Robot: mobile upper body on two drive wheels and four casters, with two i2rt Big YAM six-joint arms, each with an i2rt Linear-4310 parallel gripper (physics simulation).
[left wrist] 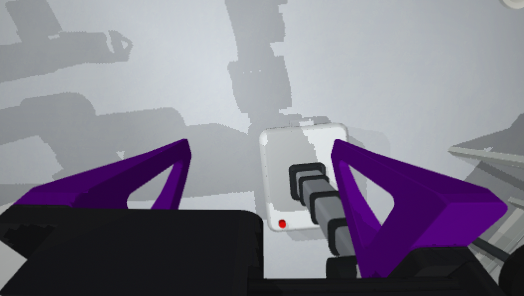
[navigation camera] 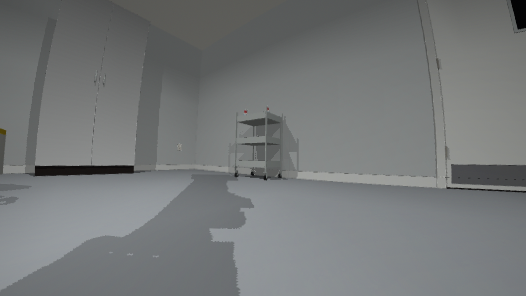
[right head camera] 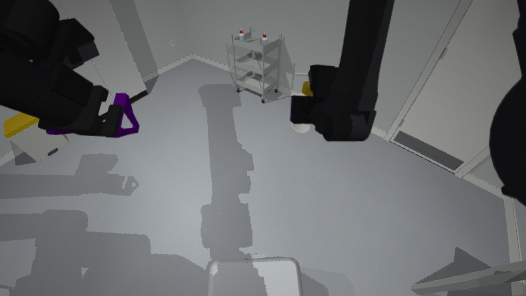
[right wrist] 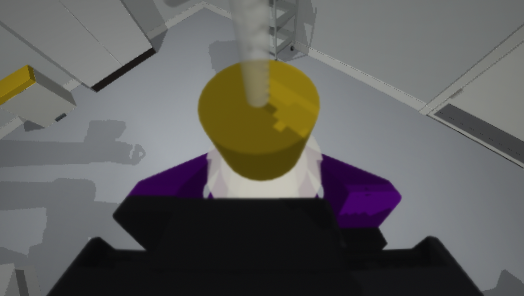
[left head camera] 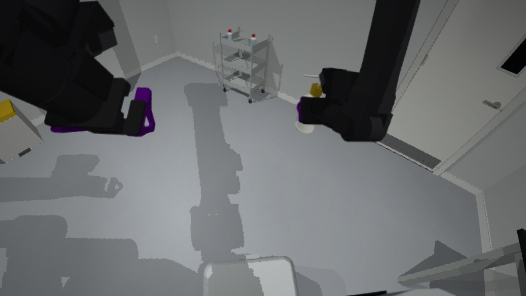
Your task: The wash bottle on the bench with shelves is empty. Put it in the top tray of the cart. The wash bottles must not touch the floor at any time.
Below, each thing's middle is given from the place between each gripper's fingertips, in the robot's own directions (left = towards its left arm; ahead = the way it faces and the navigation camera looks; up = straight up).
Labels:
I see the white wash bottle (right wrist: 259, 114) 20 mm behind my right hand and 30 mm above it.
I see my left gripper 18 cm short of the white wash bottle, 39 cm to the left of it and 10 cm above it.

